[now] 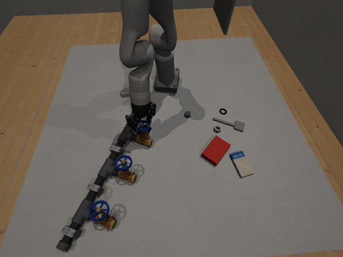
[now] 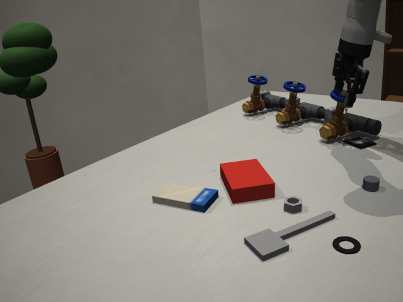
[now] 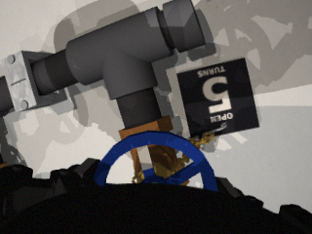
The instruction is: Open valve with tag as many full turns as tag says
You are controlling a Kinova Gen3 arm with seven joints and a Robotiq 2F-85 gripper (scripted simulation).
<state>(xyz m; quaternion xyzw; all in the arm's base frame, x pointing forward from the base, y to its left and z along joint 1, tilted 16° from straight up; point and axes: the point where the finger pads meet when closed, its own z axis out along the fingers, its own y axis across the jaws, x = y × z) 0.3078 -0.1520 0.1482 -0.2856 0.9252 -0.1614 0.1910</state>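
My gripper is now 4 cm past the black tag and 12 cm above it. The rest, counted from my hand: red block (13 cm ahead, 31 cm to the left, 11 cm below); then small grey cylinder (10 cm behind, 23 cm to the left, 11 cm below); then grey paddle-shaped tool (44 cm to the left, 12 cm below).
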